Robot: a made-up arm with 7 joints. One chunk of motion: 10 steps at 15 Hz.
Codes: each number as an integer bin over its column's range. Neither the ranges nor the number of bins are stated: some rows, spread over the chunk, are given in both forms.
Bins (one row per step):
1: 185 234 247 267 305 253
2: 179 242 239 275 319 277
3: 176 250 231 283 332 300
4: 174 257 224 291 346 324
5: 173 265 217 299 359 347
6: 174 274 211 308 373 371
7: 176 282 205 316 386 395
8: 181 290 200 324 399 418
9: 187 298 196 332 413 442
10: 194 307 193 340 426 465
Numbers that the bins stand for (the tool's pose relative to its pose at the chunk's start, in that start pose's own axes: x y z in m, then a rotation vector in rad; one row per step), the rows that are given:
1: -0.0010 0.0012 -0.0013 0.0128 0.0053 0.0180
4: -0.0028 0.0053 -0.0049 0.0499 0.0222 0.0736
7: -0.0024 0.0097 -0.0079 0.0885 0.0386 0.1292
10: 0.0004 0.0141 -0.0098 0.1256 0.0551 0.1840
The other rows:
2: -0.0020 0.0026 -0.0026 0.0251 0.0111 0.0368
3: -0.0024 0.0040 -0.0038 0.0375 0.0164 0.0548
5: -0.0029 0.0067 -0.0060 0.0623 0.0275 0.0916
6: -0.0028 0.0083 -0.0070 0.0762 0.0333 0.1104
8: -0.0017 0.0111 -0.0087 0.1009 0.0440 0.1472
9: -0.0007 0.0125 -0.0093 0.1133 0.0497 0.1660

